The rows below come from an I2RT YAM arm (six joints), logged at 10 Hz.
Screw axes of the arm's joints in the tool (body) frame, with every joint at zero. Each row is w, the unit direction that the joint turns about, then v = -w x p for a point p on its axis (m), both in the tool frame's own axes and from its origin. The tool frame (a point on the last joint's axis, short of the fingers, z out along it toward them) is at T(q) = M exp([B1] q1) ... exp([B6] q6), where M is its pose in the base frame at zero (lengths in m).
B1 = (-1, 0, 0, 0, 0.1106, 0)
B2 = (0, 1, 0, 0.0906, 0, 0.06)
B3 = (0, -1, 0, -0.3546, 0, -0.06)
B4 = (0, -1, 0, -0.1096, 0, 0)
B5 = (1, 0, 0, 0, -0.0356, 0)
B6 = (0, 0, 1, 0, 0, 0)
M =
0 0 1 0.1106
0 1 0 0
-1 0 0 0.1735
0 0 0 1
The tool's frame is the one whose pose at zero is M.
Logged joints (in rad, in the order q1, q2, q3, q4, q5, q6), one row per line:
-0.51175, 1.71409, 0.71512, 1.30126, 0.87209, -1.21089
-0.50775, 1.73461, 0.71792, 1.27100, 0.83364, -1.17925
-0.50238, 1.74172, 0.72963, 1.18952, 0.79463, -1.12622
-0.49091, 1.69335, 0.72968, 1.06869, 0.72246, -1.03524
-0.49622, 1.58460, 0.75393, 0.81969, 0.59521, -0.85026
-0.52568, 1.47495, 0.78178, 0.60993, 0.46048, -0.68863
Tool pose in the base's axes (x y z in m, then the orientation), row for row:
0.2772, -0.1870, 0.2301, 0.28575, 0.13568, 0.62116, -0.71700
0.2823, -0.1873, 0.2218, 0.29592, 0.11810, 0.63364, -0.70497
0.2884, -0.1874, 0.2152, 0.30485, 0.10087, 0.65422, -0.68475
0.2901, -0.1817, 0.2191, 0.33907, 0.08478, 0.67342, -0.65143
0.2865, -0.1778, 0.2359, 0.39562, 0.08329, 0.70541, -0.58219
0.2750, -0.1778, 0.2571, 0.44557, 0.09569, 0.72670, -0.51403
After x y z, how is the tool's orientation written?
As a quaternion, w x y z.
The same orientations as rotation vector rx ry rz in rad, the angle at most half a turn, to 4 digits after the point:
0.3627, 1.6607, -1.9169
0.3141, 1.6854, -1.8751
0.2671, 1.7324, -1.8133
0.2208, 1.7536, -1.6963
0.2111, 1.7882, -1.4758
0.2371, 1.8004, -1.2735

